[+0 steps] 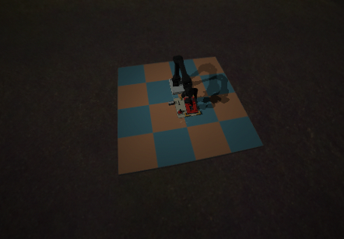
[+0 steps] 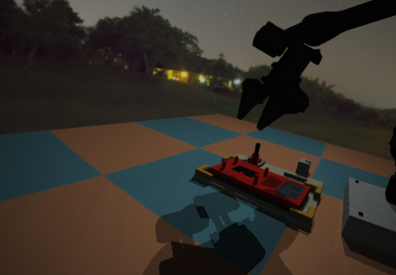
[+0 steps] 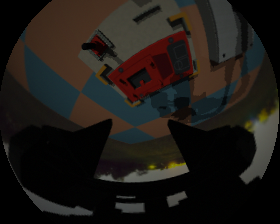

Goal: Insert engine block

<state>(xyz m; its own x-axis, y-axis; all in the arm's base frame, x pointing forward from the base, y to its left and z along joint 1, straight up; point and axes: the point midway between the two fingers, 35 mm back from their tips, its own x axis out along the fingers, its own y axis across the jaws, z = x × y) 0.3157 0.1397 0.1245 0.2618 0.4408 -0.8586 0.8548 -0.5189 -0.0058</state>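
Right now the dark square block is 22 cm to the right of my gripper tip, 11 cm below it and 9 cm behind it. The rest, counted from my gripper tip: black upright post (13 cm to the right, 10 cm below, 3 cm ahead).
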